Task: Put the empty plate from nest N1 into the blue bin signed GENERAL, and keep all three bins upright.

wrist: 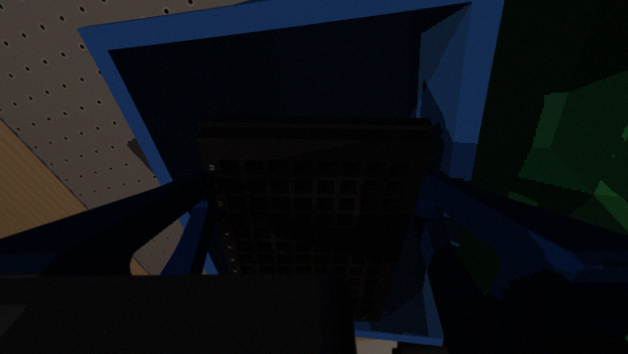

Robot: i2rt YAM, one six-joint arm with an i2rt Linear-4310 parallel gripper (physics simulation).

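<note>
The view takes in the gripper point(314, 178) together with a blue bin point(164, 72) and a green bin point(546, 139).
</note>
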